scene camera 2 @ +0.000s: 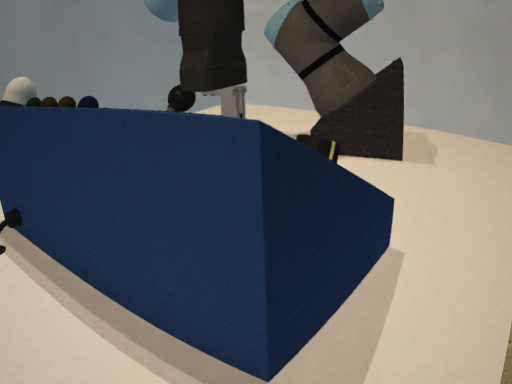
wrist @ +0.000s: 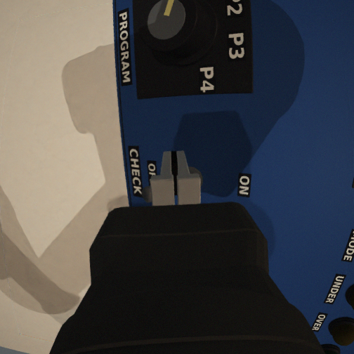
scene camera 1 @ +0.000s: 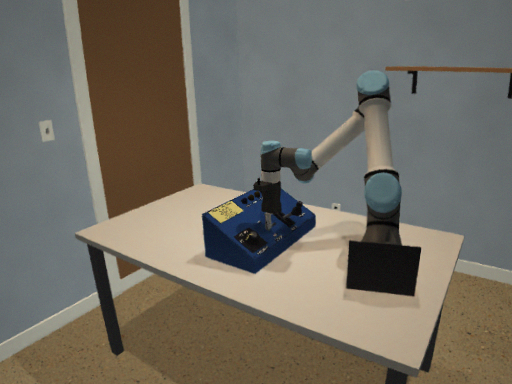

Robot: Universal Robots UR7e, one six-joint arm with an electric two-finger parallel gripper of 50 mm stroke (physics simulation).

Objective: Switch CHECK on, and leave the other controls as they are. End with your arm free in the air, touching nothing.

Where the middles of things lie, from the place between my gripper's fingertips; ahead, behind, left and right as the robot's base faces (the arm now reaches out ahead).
My gripper is now 90 mm short of the blue control box (scene camera 2: 231, 236), 80 mm to the left of it and 10 mm above it.
